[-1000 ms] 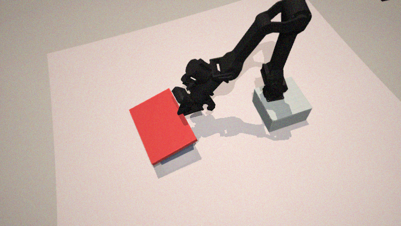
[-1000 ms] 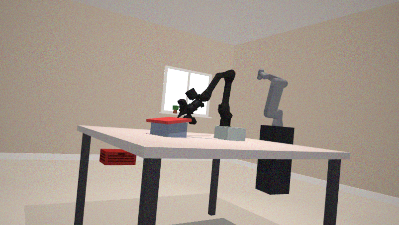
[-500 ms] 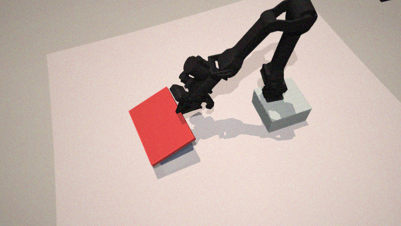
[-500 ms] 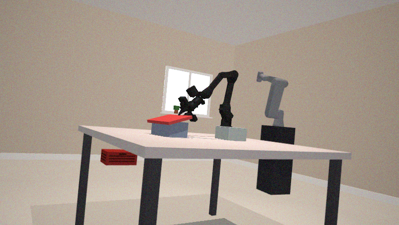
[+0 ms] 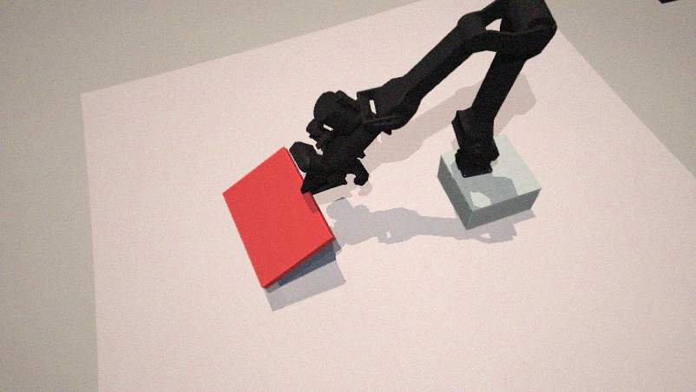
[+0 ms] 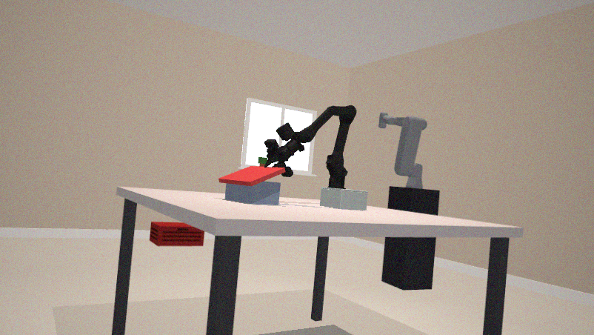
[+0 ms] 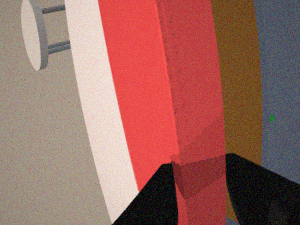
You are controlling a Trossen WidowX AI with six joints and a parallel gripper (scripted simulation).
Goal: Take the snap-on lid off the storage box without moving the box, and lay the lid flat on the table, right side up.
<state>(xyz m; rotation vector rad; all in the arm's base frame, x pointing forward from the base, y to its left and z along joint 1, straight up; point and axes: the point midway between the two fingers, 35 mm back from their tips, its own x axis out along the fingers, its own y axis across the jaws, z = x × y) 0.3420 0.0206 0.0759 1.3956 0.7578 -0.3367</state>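
Right now my gripper tip is 70 mm short of the red lid, 20 mm to the right of it and 30 mm above it. From my gripper tip the other things lie so: blue-grey storage box 60 mm ahead, 10 mm to the left, 100 mm below.
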